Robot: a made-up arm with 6 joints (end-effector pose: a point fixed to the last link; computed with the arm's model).
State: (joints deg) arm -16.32 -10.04 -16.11 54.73 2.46 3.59
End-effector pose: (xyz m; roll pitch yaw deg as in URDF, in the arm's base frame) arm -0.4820 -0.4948 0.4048 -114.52 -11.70 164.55
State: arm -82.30 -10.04 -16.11 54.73 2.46 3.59
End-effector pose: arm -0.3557 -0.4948 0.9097 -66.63 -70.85 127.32
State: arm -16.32 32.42 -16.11 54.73 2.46 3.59
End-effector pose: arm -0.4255 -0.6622 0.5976 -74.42 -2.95 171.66
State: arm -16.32 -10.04 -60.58 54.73 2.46 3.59
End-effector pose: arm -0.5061 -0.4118 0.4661 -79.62 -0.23 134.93
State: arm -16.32 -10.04 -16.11 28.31 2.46 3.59
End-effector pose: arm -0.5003 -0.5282 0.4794 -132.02 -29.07 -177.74
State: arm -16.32 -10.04 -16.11 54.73 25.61 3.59
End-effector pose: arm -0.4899 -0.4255 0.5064 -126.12 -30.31 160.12
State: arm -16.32 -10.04 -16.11 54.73 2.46 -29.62
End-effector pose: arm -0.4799 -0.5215 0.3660 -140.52 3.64 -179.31
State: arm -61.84 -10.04 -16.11 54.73 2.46 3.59
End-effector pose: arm -0.4574 -0.4948 0.7737 -95.34 -54.64 153.20
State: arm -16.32 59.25 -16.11 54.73 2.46 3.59
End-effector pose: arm -0.3786 -0.6773 0.7577 -48.77 -0.71 178.49
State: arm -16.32 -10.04 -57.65 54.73 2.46 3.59
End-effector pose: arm -0.5060 -0.4185 0.4638 -81.68 -1.50 136.61
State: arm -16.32 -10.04 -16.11 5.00 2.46 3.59
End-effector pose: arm -0.4937 -0.5771 0.5345 -154.78 -38.42 -154.83
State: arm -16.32 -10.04 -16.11 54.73 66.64 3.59
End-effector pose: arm -0.4195 -0.3854 0.7057 -154.94 -63.66 166.56
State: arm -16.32 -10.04 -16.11 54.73 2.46 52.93
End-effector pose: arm -0.4528 -0.4377 0.4299 -68.79 -16.08 131.15
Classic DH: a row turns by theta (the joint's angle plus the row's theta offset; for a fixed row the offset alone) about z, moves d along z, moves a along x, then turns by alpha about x. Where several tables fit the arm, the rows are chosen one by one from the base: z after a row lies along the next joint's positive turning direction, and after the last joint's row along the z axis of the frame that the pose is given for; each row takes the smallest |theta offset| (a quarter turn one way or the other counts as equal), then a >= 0, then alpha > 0; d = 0 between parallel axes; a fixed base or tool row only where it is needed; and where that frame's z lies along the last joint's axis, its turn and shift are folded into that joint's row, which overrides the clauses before.
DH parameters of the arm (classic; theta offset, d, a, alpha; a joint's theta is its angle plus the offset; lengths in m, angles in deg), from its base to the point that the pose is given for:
base (fixed): 0 0.56 -0.03 90
joint 1: 90 0.32 0.04 -90
joint 2: 86.84 0.0686 -0.1331 128.13
joint 3: -85.68 -0.047 0 134.32
joint 4: 8.56 0.0821 0.0467 132.86
joint 5: 57.95 -0.0833 0.09 -90
joint 6: -56.32 0.3019 -0.0777 -93.92
tool (fixed): -132.22 0.0278 0 0

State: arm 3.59 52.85 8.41 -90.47 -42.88 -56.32
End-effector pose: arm -0.4107 -0.7891 0.6553 133.91 -2.10 -115.90
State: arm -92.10 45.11 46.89 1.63 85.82 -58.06
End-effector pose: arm 0.3543 -0.6238 0.6410 7.74 7.61 -27.57
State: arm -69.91 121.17 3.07 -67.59 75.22 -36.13
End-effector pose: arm 0.3622 -0.0866 0.6419 -22.94 29.64 31.77
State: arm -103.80 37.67 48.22 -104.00 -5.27 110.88
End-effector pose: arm 0.0692 -0.7533 0.5076 -163.17 50.37 -11.19
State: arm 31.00 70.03 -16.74 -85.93 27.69 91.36
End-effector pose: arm -0.3626 -0.4039 0.8730 45.39 -39.06 71.13
